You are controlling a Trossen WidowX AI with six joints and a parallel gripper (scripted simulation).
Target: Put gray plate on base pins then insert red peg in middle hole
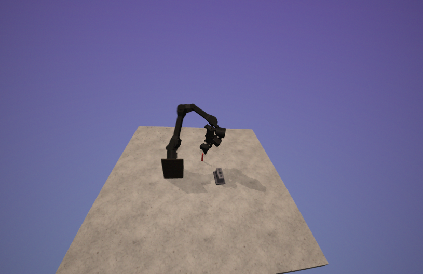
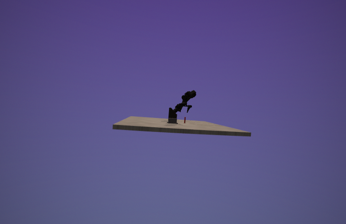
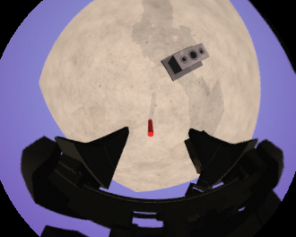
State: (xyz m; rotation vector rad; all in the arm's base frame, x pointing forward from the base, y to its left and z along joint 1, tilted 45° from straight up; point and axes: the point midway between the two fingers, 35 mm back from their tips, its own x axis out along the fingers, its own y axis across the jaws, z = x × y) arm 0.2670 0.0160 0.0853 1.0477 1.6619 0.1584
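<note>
The red peg lies 10 cm below my gripper tip, 3 cm to the left of it and 3 cm behind it. From my gripper tip the other things lie so: gray plate: 15 cm to the right, 9 cm below, 8 cm ahead.
</note>
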